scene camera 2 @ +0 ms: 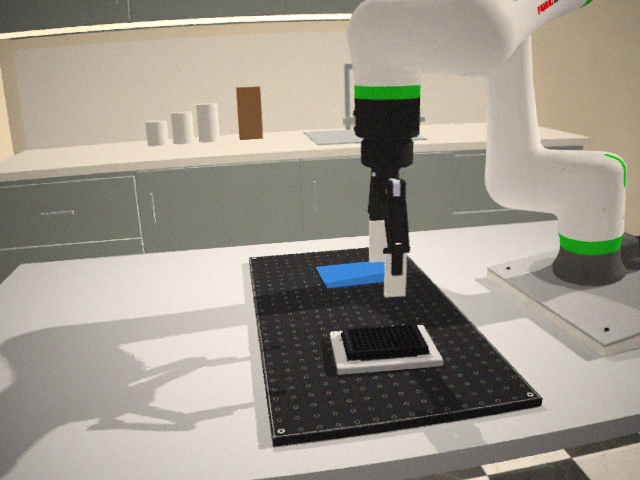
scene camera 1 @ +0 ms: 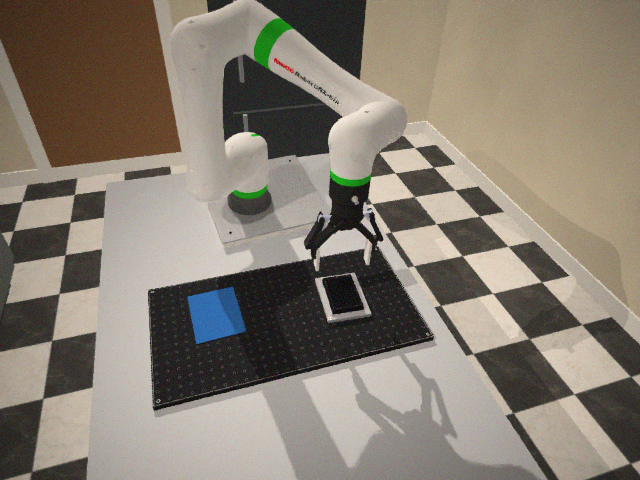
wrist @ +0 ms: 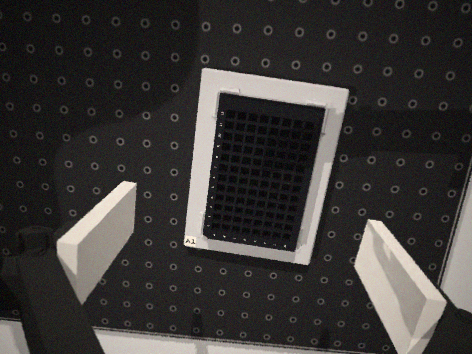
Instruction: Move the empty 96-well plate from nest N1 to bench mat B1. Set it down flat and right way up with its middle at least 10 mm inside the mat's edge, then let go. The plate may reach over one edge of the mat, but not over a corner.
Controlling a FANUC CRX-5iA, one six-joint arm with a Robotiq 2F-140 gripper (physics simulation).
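Places are measured from the arm's base along level axes (x ahead, y left, z up), in metres.
Pixels of known places: gripper, fingertip midpoint: [scene camera 2: 386, 277] [scene camera 1: 341, 264] [wrist: 248, 225]; arm's base at its link origin: [scene camera 2: 588, 270] [scene camera 1: 249, 200].
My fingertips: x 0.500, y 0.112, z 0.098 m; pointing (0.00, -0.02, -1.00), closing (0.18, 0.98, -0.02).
Ahead of a thing's pixels: the offset from my fingertips to its middle. Level surfaces: height alone.
The black 96-well plate {dx +0.005, dy +0.007, dz -0.107 m} [scene camera 1: 343, 293] [scene camera 2: 385, 341] [wrist: 261, 175] sits flat in the white nest N1 {dx +0.005, dy +0.007, dz -0.119 m} [scene camera 1: 349, 317] [scene camera 2: 390, 368] [wrist: 200, 135], its wells facing up. The blue bench mat B1 {dz -0.124 m} [scene camera 1: 216, 315] [scene camera 2: 348, 274] lies on the board, left of the nest in scene camera 1 and behind it in scene camera 2. It does not show in the wrist view. My gripper [scene camera 1: 342, 263] [scene camera 2: 387, 271] [wrist: 248, 225] is open and empty, pointing down. It hangs above the board, higher than the plate and a little to the arm-base side of it. The plate lies between the finger lines in the wrist view.
The black perforated board {dz -0.126 m} [scene camera 1: 279, 356] [scene camera 2: 305, 397] [wrist: 150, 200] carries the nest and the mat and lies on the light table {dz -0.139 m} [scene camera 1: 217, 439] [scene camera 2: 170, 289]. The arm's base plate [scene camera 1: 289, 191] [scene camera 2: 558, 304] stands behind the board in scene camera 1 and at the right in scene camera 2.
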